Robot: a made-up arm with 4 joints.
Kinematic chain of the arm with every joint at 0, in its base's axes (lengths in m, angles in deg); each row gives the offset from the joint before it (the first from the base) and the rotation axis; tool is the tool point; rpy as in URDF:
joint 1: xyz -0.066 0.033 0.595 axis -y
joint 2: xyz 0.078 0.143 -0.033 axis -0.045 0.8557 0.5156
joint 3: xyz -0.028 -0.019 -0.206 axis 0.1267 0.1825 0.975
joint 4: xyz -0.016 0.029 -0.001 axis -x
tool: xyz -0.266 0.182 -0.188 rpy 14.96 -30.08 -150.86
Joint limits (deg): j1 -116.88..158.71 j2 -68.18..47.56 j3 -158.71..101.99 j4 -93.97..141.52
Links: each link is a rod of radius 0.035 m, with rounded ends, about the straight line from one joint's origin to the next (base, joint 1, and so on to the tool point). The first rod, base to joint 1, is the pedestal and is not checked.
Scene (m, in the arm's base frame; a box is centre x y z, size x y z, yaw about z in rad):
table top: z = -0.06
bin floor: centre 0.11 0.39 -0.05 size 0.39 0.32 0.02 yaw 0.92
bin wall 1: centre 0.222 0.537 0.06 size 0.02 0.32 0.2 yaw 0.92
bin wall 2: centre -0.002 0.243 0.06 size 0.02 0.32 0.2 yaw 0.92
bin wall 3: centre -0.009 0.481 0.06 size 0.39 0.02 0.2 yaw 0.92
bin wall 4: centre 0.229 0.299 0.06 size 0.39 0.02 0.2 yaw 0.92
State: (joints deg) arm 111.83 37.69 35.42 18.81
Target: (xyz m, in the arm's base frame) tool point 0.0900 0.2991 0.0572
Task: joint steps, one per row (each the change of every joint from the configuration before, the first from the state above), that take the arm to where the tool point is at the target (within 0.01 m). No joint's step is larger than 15 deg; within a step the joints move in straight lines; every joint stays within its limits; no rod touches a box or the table.
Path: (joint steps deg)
1: 0.08 -11.80 -0.94 -11.10
2: 0.07 -11.80 -0.94 -11.11
3: 0.08 -11.80 -0.94 -11.10
4: -11.38 -3.81 -0.63 -12.08
5: -11.37 -3.81 -0.62 -12.08
6: -11.38 -3.81 -0.63 -12.08
7: -8.59 -0.92 -5.85 13.68
8: -8.59 -0.91 -5.85 13.67
9: -8.59 -0.91 -5.85 13.68
10: -8.59 -0.91 -5.85 13.67
11: -8.59 -0.91 -5.85 13.68
12: -8.59 -0.92 -5.85 13.68

